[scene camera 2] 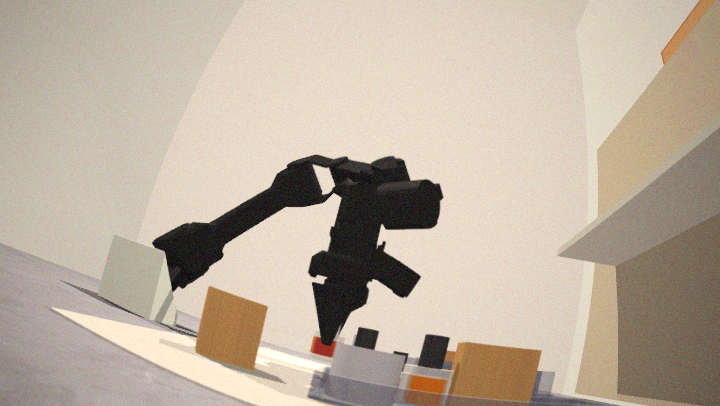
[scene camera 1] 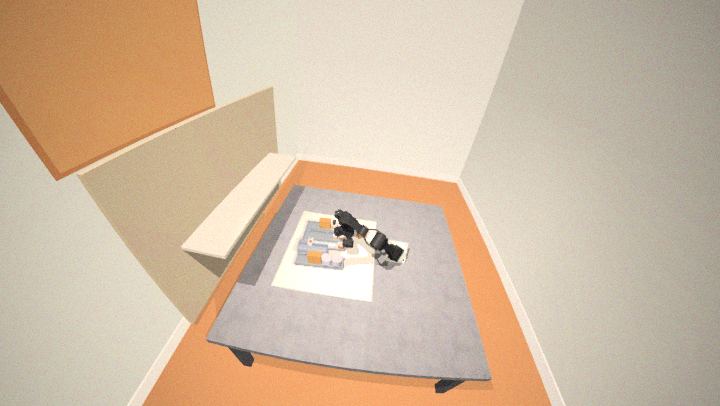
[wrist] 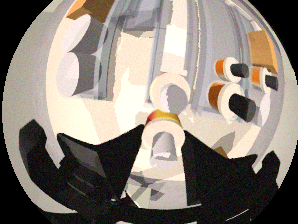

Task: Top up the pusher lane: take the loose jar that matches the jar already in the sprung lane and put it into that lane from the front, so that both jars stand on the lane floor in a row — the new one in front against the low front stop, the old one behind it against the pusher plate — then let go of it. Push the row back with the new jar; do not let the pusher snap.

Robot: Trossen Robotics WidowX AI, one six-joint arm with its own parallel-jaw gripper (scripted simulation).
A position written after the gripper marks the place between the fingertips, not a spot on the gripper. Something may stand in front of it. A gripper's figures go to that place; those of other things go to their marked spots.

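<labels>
The gripper [wrist: 163,131] is 10 cm from the lens, while a jar [wrist: 163,135] stands 8 cm from the lens and a jar [wrist: 170,92] stands 7 cm from the lens.
</labels>
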